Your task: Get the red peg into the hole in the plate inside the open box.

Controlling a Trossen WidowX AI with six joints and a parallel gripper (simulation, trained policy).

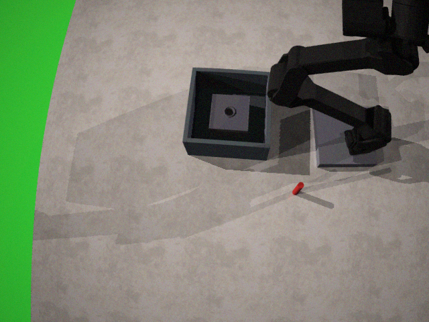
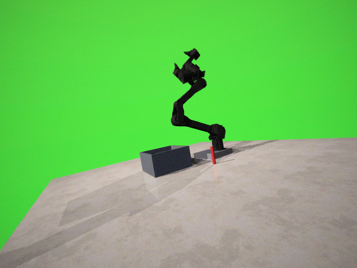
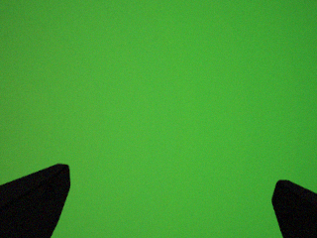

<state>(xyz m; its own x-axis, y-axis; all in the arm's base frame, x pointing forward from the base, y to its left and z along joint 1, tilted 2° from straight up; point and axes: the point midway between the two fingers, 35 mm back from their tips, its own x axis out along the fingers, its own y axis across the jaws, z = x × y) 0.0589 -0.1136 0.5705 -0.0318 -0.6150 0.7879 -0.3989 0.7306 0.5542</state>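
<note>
My gripper tip is now 140 mm short of the red peg, 250 mm to the right of it and 580 mm above it. Round my gripper tip: plate: 270 mm ahead, 50 mm to the left, 580 mm below; then dark box: 270 mm ahead, 50 mm to the left, 600 mm below.
</note>
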